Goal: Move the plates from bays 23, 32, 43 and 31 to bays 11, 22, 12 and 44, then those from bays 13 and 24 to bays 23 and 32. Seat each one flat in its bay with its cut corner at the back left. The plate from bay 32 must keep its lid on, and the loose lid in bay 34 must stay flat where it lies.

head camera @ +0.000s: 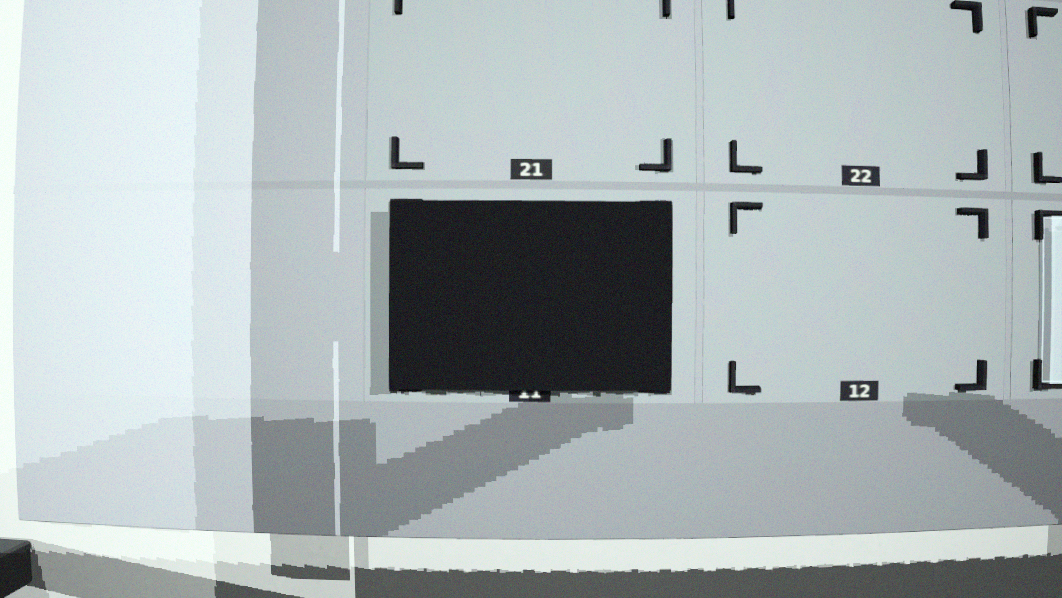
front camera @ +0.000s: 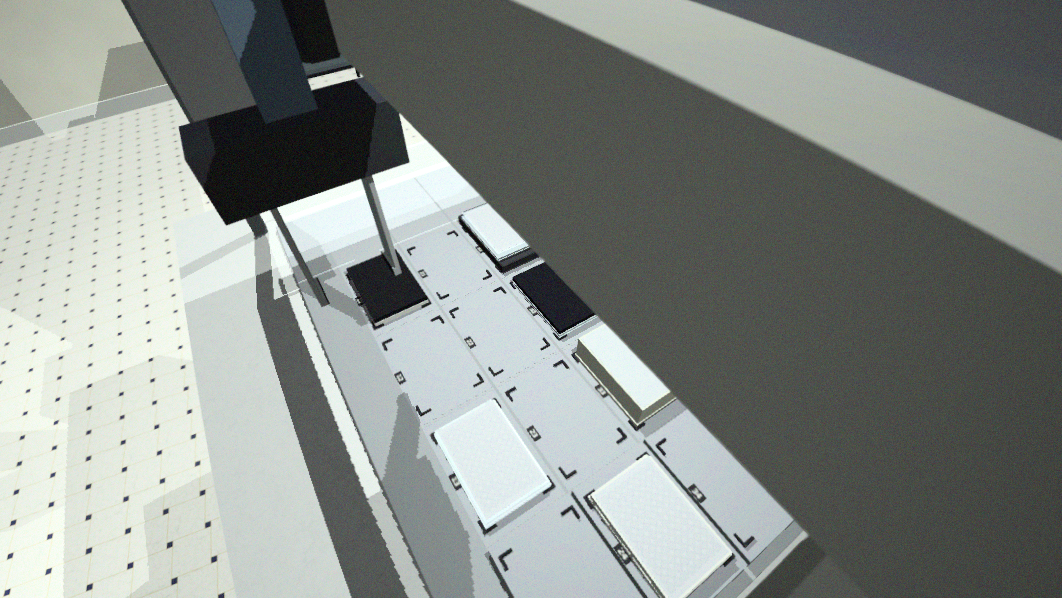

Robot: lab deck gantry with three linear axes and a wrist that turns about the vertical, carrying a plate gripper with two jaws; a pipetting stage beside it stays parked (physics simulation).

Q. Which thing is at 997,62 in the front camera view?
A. A grey back wall.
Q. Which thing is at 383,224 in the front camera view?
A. My gripper.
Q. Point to a bay 11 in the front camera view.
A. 416,313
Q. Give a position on a bay 11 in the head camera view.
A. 377,200
